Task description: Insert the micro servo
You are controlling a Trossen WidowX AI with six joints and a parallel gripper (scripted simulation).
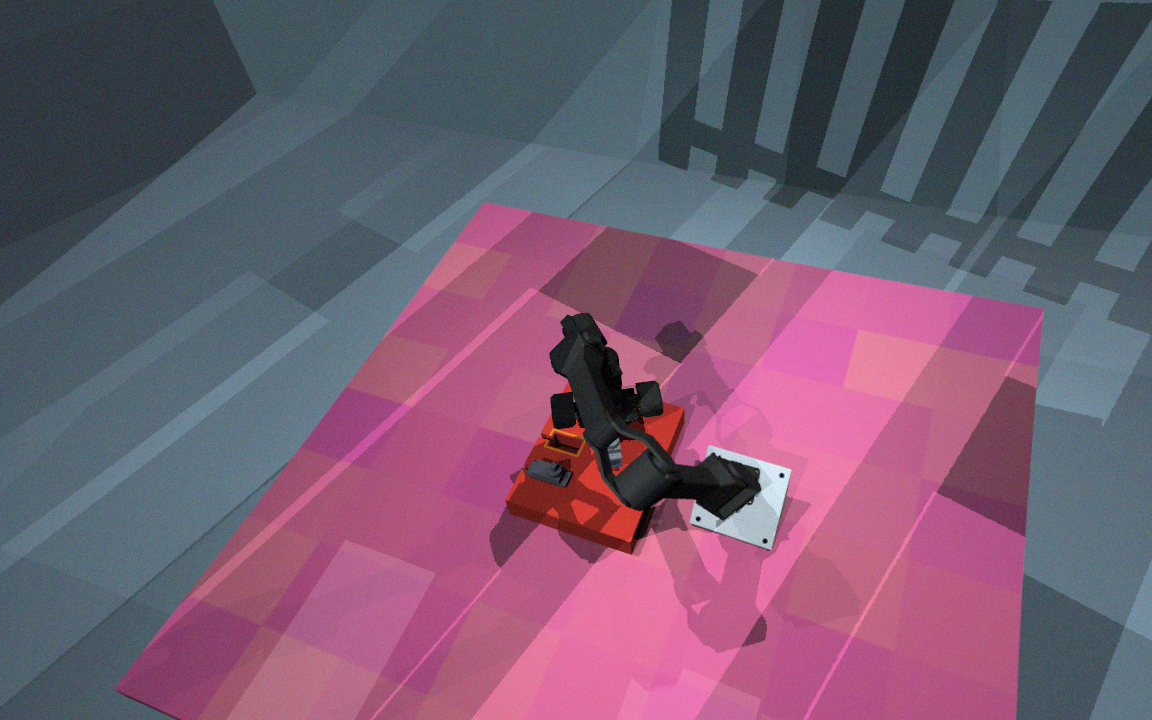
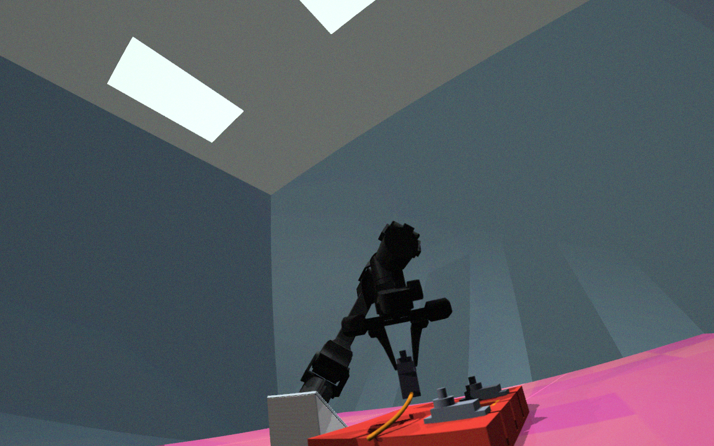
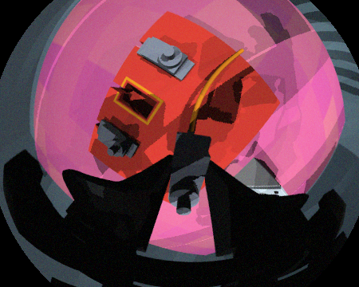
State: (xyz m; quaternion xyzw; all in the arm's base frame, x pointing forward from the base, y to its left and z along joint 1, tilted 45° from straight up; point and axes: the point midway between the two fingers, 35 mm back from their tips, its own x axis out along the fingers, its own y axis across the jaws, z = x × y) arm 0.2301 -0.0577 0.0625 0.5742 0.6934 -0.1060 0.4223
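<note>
Now: gripper tip 1 cm past the deck and 10 cm above it.
</note>
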